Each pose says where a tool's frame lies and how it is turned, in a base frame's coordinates. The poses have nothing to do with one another.
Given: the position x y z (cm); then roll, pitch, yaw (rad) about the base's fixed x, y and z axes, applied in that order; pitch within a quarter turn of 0, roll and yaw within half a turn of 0.
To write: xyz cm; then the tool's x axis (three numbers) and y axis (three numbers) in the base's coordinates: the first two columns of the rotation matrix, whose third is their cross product. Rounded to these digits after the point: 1 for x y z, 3 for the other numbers.
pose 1, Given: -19.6, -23.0, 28.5, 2.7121, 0.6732, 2.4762
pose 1, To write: -19.6, -23.0, 28.5, -0.615, 0.483, -0.623, 0.357, 0.876, 0.326
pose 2, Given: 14.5, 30.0, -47.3, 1.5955, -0.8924, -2.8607
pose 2, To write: 14.5, 30.0, -47.3, -0.603, -0.174, 0.779, 0.741, 0.240, 0.627
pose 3, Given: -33.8, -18.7, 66.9, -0.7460, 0.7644, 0.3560
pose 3, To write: -33.8, -18.7, 66.9, 0.677, 0.252, -0.692, -0.696, 0.525, -0.490
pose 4, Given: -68.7, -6.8, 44.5, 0.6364, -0.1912, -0.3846
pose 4, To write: -68.7, -6.8, 44.5, 0.910, -0.368, 0.190, 0.197, 0.788, 0.583
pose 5, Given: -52.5, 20.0, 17.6, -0.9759, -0.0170, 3.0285
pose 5, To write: -52.5, 20.0, 17.6, -0.993, 0.113, 0.017, -0.077, -0.555, -0.828
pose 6, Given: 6.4, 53.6, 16.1, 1.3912, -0.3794, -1.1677
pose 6, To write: 6.4, 53.6, 16.1, 0.364, -0.854, 0.370, 0.021, 0.405, 0.914
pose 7, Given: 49.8, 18.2, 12.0, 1.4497, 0.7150, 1.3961
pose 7, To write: 49.8, 18.2, 12.0, 0.131, 0.744, -0.656, -0.006, 0.662, 0.750
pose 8, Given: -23.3, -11.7, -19.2, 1.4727, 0.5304, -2.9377
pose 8, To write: -23.3, -11.7, -19.2, -0.845, -0.175, -0.506, -0.473, -0.198, 0.858
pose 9, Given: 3.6, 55.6, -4.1, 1.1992, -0.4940, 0.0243
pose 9, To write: 3.6, 55.6, -4.1, 0.880, 0.021, 0.474, -0.450, 0.352, 0.820
